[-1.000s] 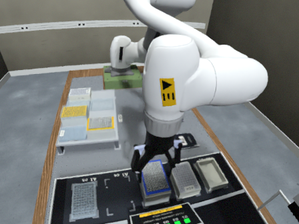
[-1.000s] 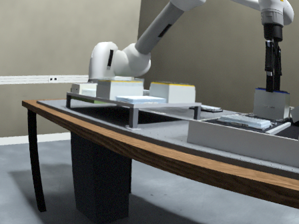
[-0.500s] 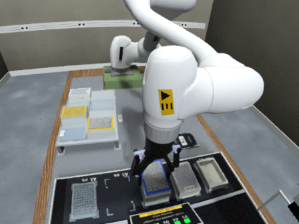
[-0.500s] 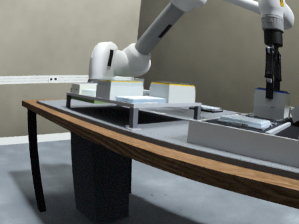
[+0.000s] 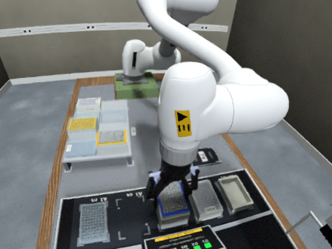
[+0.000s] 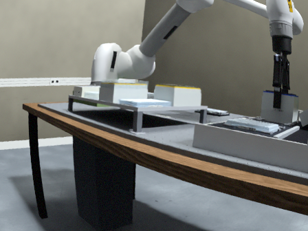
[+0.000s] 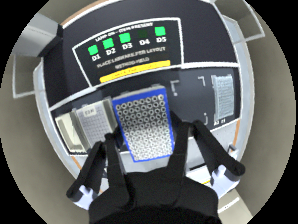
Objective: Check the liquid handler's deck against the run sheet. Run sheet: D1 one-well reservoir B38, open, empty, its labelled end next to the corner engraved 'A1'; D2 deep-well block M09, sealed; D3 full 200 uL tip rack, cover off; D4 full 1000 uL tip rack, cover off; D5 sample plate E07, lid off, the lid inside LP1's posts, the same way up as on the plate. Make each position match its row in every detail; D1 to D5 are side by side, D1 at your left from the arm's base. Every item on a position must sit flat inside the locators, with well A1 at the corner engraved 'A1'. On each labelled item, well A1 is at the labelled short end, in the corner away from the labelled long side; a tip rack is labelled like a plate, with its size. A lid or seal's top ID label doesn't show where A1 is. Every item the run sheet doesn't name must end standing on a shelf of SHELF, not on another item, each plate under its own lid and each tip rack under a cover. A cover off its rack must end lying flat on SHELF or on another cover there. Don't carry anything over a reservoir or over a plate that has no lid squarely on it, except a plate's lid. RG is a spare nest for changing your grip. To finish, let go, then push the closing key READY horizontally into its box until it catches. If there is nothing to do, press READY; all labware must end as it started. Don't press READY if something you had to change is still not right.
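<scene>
My hand is 10 mm to the left of the blue-rimmed tip rack and 10 mm past it. Also, from my hand: cream reservoir (250 mm to the left, 60 mm below, 10 mm ahead); then deep-well block (120 mm to the left, 50 mm below, 10 mm ahead); then clear sample plate (250 mm to the right, 60 mm below, 10 mm behind).
</scene>
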